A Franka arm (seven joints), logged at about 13 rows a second.
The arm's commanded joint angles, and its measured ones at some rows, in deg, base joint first. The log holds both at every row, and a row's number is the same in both.
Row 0, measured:
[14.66 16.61 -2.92 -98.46 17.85 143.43 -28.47]
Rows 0 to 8, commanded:
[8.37 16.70 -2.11 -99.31 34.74 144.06 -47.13]
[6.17 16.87 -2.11 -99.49 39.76 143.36 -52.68]
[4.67 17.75 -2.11 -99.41 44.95 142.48 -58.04]
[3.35 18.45 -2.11 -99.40 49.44 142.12 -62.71]
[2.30 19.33 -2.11 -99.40 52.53 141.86 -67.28]
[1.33 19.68 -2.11 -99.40 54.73 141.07 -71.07]
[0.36 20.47 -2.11 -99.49 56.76 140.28 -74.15]
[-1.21 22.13 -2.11 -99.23 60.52 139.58 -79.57]
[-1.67 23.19 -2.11 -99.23 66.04 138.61 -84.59]
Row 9, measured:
[0.48 21.39 -2.92 -99.61 59.32 140.70 -76.72]
